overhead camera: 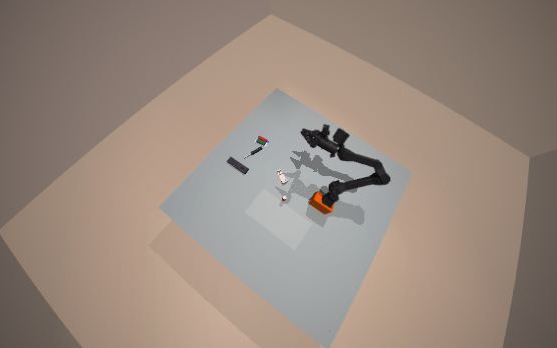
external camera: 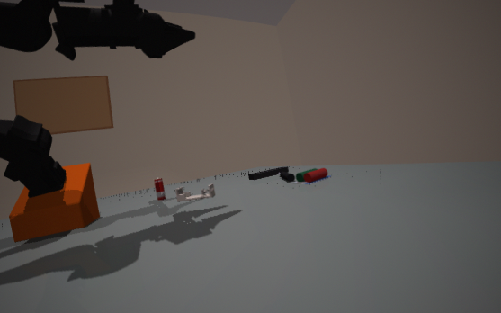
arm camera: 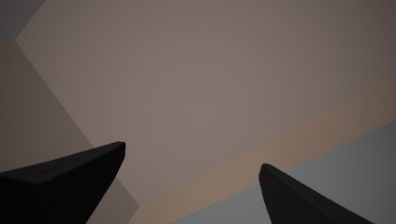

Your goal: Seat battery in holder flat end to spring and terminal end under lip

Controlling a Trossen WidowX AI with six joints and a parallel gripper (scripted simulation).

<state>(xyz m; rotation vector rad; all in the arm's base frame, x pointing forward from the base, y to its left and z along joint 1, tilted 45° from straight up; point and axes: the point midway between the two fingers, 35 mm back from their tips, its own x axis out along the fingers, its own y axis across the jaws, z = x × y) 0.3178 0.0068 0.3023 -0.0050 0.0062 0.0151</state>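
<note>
The battery is 33 cm below my gripper tip, 29 cm to the left of it and 8 cm behind it. From my gripper tip the other things lie so: black remote 35 cm below, 31 cm ahead, 24 cm to the left.
</note>
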